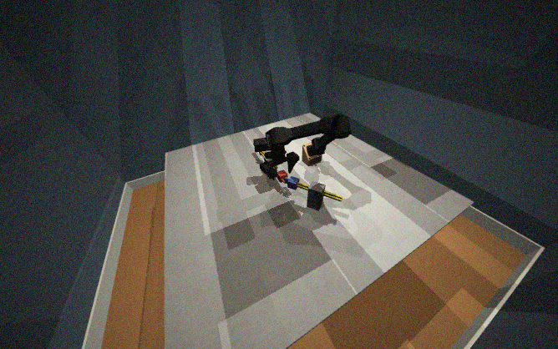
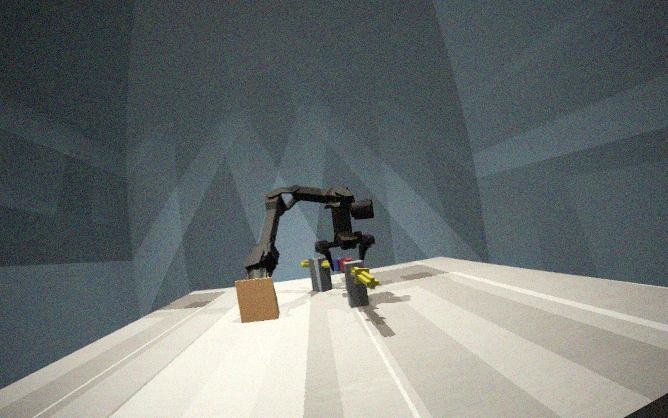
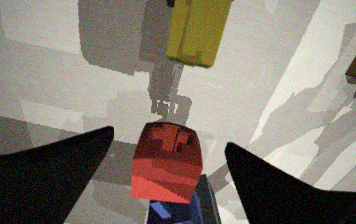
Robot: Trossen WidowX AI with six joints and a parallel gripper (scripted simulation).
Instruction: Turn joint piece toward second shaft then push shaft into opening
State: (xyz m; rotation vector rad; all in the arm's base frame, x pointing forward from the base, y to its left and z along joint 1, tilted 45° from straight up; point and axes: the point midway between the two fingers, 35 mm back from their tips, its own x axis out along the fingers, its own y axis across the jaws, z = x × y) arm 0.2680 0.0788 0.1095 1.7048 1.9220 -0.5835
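Right now the red joint piece is 2 cm to the left of my gripper tip and 1 cm above it.
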